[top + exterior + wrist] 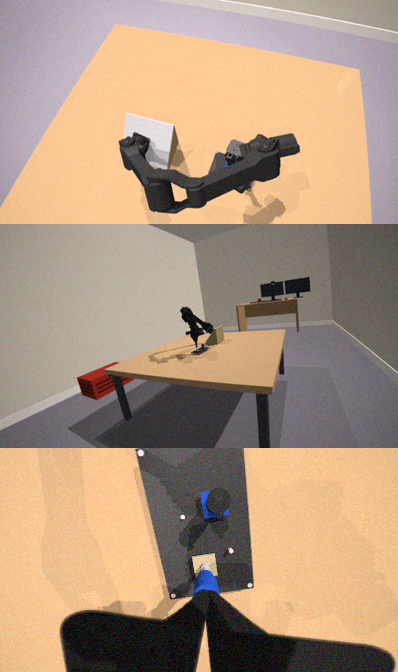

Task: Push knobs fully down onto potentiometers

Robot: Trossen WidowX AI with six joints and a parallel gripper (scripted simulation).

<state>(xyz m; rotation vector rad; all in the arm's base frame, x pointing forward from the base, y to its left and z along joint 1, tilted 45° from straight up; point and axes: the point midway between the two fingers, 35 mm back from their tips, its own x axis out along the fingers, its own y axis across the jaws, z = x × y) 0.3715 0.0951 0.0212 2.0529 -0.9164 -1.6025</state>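
My gripper tip is 20 mm above the blue knob. From my gripper tip the other things lie so: dark knob: 60 mm behind, 20 mm to the left, 40 mm below.
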